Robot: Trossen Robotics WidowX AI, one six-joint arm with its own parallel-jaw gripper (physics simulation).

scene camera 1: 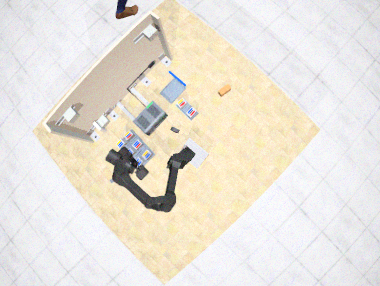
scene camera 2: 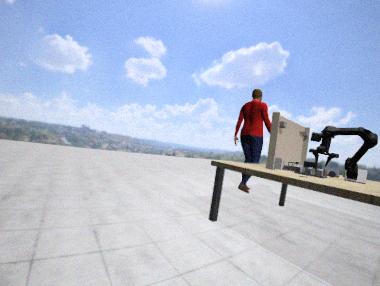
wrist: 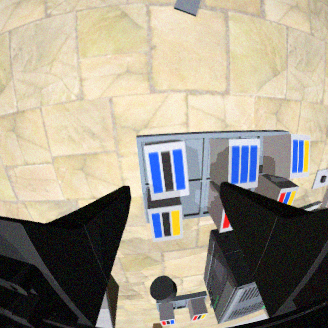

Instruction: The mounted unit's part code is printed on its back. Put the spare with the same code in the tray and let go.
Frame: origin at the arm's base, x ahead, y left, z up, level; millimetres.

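Where they show: gripper, fingertip midpoint: (scene camera 1: 136, 162) (scene camera 2: 320, 165) (wrist: 175, 190); arm's base, origin of the base link: (scene camera 1: 188, 153) (scene camera 2: 352, 176).
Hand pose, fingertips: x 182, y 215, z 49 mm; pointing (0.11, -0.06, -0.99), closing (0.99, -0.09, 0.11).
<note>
Each offset is from my fingertips to the top centre of the thing. "pt": to the spot under its first point.
My gripper (wrist: 175, 190) (scene camera 2: 321, 162) is open and empty, its fingertips apart above the near part of a grey compartment rack @(dx +69, dy -43, dz -69 mm) (wrist: 200, 134). Between and beyond the fingertips in the wrist view is a spare with blue, black, blue stripes @(pt dx -1, dy +1, dz -31 mm) (wrist: 167, 170). Nearer is a spare with blue, black, yellow stripes @(pt dx -8, dy -62, dz -35 mm) (wrist: 167, 223). To the right are a blue, blue, blue spare @(dx +71, dy -11, dz -26 mm) (wrist: 243, 163), a blue, blue, yellow spare @(dx +146, dy -16, dz -23 mm) (wrist: 300, 155) and a red, blue, yellow spare @(dx +143, dy -76, dz -35 mm) (wrist: 287, 198). The right finger partly hides another spare with red @(dx +69, dy -70, dz -35 mm) (wrist: 225, 220). A blue-grey tray @(dx +127, dy -435, dz -78 mm) (scene camera 1: 172, 91) lies farther off. No code shows on a mounted unit.
A dark vented box @(pt dx +91, dy -227, dz +12 mm) (scene camera 1: 150, 118) (wrist: 227, 280) stands beside the rack. A smaller rack with two striped spares @(dx -8, dy -401, dz -75 mm) (scene camera 1: 187, 108) lies near the tray. A tall panel (scene camera 1: 105, 70) (scene camera 2: 289, 142) stands behind, with a white box @(pt dx +316, dy -34, dz -14 mm) (scene camera 1: 101, 121) near it. An orange block @(dx -107, dy -617, dz -38 mm) (scene camera 1: 224, 90) lies apart.
</note>
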